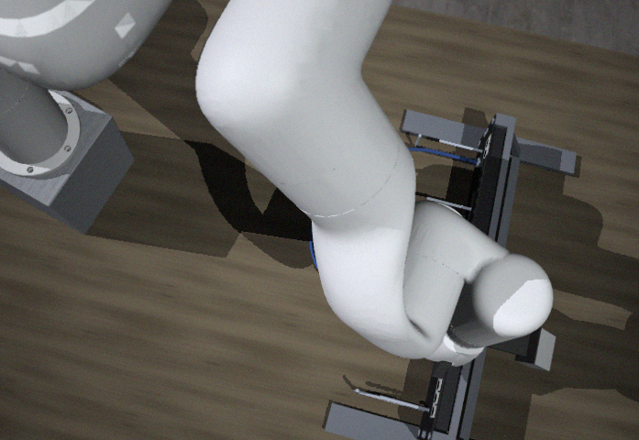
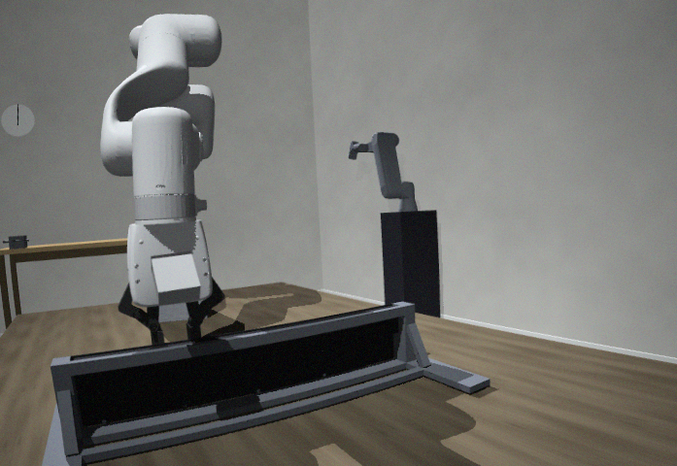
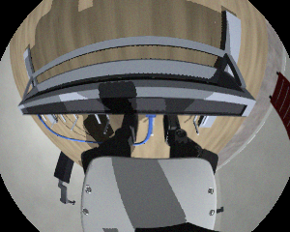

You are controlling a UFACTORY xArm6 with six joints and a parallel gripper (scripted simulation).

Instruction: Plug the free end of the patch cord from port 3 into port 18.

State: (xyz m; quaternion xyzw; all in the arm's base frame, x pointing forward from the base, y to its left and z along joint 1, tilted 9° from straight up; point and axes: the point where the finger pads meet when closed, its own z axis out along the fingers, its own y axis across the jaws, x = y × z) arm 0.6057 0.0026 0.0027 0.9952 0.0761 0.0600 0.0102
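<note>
The plug lies 20 mm ahead of my hand and 10 mm below it.
</note>
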